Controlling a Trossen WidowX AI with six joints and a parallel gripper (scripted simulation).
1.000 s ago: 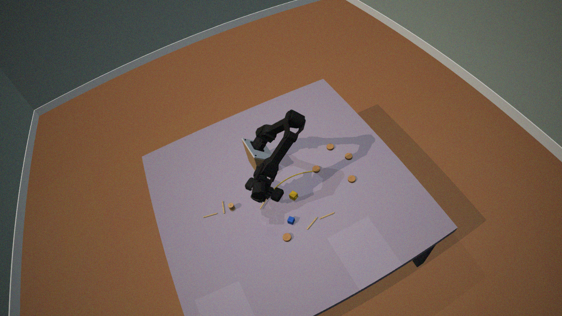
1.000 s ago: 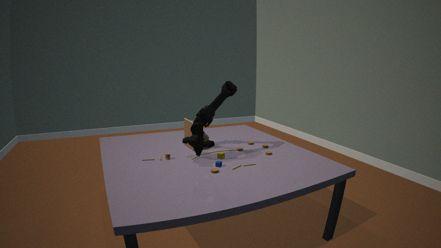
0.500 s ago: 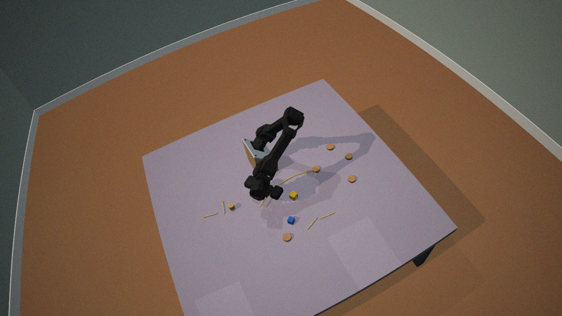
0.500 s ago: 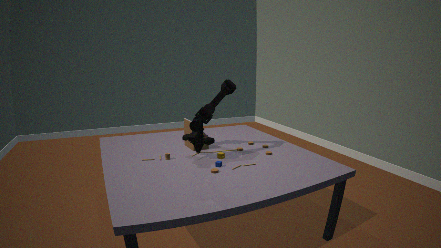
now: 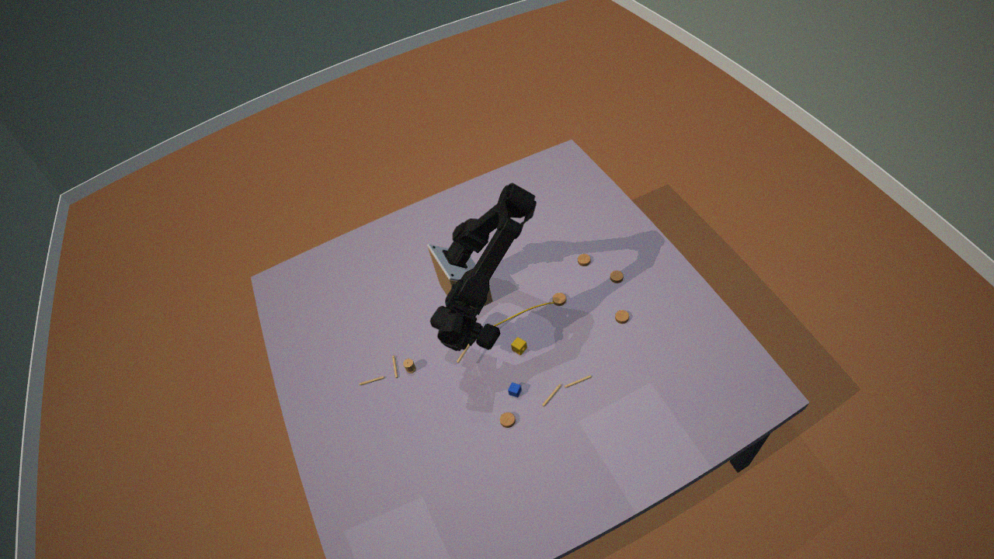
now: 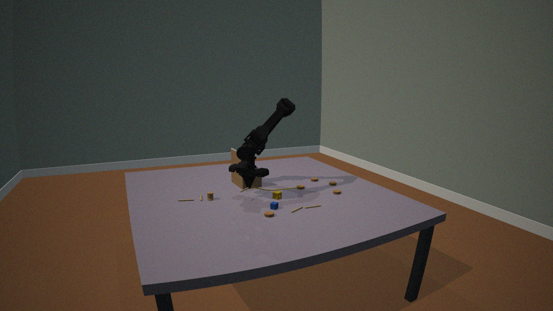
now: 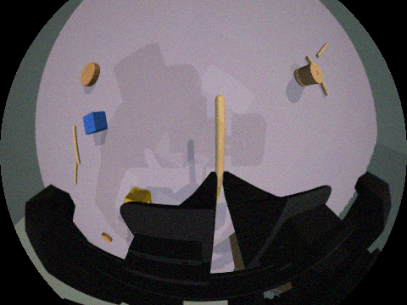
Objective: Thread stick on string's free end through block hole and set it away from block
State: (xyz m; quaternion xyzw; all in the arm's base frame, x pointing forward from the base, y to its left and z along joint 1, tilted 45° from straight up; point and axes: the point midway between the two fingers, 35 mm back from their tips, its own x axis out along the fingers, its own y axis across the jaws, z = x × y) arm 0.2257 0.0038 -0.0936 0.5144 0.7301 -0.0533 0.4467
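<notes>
The yellow block is 120 mm to the left of my gripper tip, 50 mm ahead of it and 30 mm below it. Also, from my gripper tip: small wooden block: 180 mm to the right, 40 mm behind, 30 mm below; then blue cube: 170 mm ahead, 50 mm to the left, 30 mm below; then thin wooden stick: 10 mm to the right, 10 mm ahead.
</notes>
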